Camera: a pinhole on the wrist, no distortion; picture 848 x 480 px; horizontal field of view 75.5 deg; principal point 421.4 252.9 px. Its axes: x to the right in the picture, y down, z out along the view. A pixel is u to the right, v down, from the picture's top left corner.
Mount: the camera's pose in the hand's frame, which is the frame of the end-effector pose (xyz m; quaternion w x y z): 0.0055 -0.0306 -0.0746 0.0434 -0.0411 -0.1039 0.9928
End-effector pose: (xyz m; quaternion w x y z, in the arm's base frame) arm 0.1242 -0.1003 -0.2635 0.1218 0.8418 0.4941 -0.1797
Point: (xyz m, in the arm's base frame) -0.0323 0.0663 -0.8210
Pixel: 71.7 313.2
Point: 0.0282 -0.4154 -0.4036
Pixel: 782.9 14.8
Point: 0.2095 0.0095 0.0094
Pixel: behind the camera
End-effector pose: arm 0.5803 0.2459 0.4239 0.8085 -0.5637 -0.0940 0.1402
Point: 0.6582 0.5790 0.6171
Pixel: 129.7 183.9
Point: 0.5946 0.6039 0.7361
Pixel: 231.2 285.8
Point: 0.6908 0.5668 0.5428
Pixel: 48.3 85.9
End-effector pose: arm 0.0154 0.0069 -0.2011 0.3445 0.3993 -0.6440 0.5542
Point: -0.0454 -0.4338 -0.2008
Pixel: 294.2 61.6
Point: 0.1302 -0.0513 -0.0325
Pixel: outside the picture
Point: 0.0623 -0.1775 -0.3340
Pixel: 625.6 87.9
